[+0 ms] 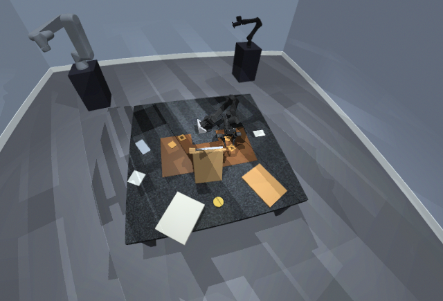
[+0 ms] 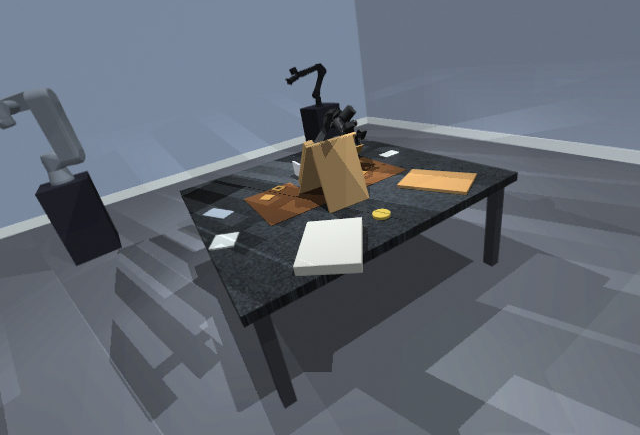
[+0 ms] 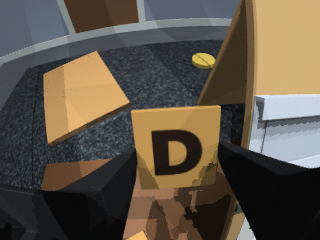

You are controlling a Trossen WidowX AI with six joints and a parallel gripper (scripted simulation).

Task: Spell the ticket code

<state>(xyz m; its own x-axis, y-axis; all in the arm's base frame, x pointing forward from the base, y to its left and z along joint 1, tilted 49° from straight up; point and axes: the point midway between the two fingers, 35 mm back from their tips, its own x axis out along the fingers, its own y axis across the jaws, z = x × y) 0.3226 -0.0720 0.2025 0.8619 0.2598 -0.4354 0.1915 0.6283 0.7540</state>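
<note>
The white ticket is 80 mm behind my gripper tip, 100 mm to the right of it and 90 mm below it. Also, from my gripper tip: white box (340 mm ahead, 470 mm to the right, 150 mm below); brown mat (170 mm behind, 120 mm to the right, 170 mm below); flat tan slab (310 mm ahead, 180 mm to the left, 160 mm below).
</note>
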